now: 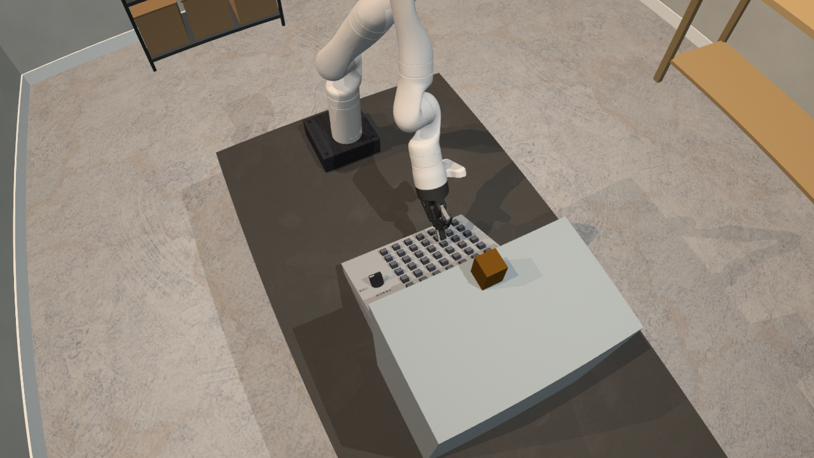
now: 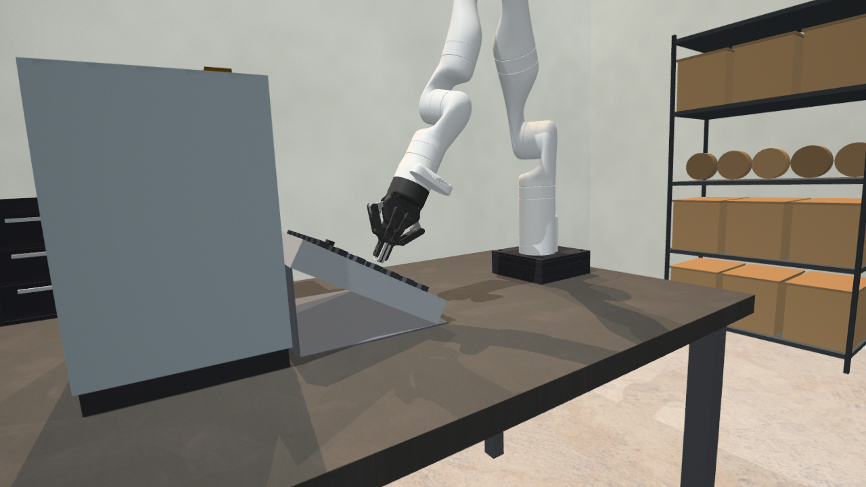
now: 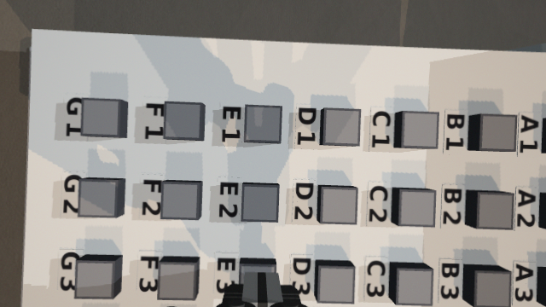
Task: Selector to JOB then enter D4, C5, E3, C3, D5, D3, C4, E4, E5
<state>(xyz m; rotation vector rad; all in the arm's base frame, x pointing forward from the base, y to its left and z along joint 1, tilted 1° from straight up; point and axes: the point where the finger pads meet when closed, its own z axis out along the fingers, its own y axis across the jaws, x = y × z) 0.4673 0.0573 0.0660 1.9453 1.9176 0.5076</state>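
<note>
Now: the key E2 40 mm to the left of my hand, 30 mm below it and 20 mm ahead of it. Also, from my hand: key E1: 70 mm to the left, 30 mm below, 20 mm ahead; then key D1: 70 mm to the left, 50 mm ahead, 10 mm below; then sloped keypad panel: 80 mm to the right, 70 mm ahead, 50 mm below.
</note>
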